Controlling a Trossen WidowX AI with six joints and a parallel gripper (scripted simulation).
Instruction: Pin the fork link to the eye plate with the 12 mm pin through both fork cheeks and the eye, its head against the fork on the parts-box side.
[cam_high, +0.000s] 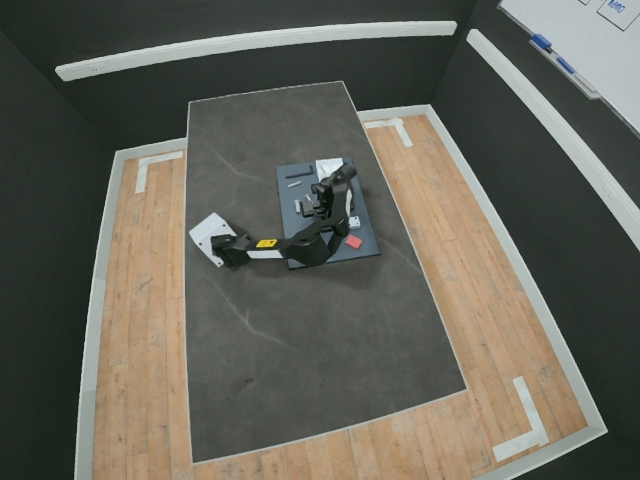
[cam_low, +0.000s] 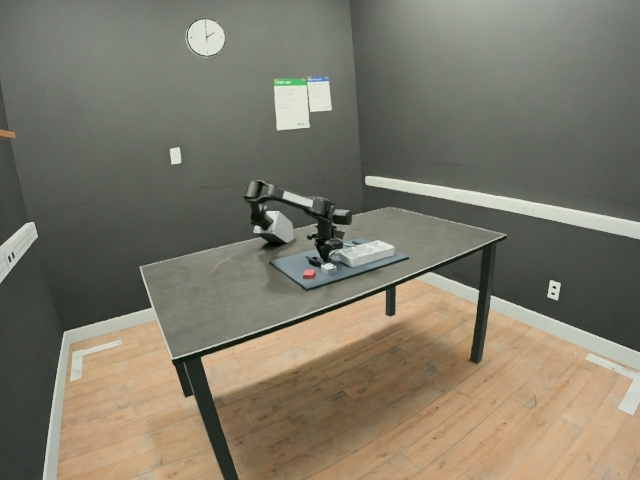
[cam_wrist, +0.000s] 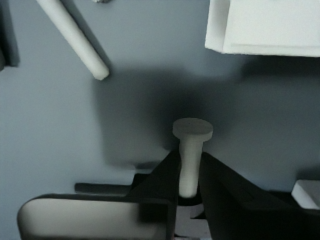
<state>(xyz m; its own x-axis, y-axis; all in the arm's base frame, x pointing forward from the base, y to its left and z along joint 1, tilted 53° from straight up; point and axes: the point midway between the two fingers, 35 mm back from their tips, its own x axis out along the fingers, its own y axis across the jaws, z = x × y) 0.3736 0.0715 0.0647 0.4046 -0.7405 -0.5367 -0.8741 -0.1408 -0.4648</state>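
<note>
The eye plate lies 40 mm to the right of my hand and 30 mm below it. Round my hand: grey block: 80 mm ahead, 60 mm to the right, 20 mm below; then red block: 130 mm to the right, 50 mm ahead, 30 mm below; then blue-grey mat: 60 mm to the left, 50 mm below, 20 mm ahead.
</note>
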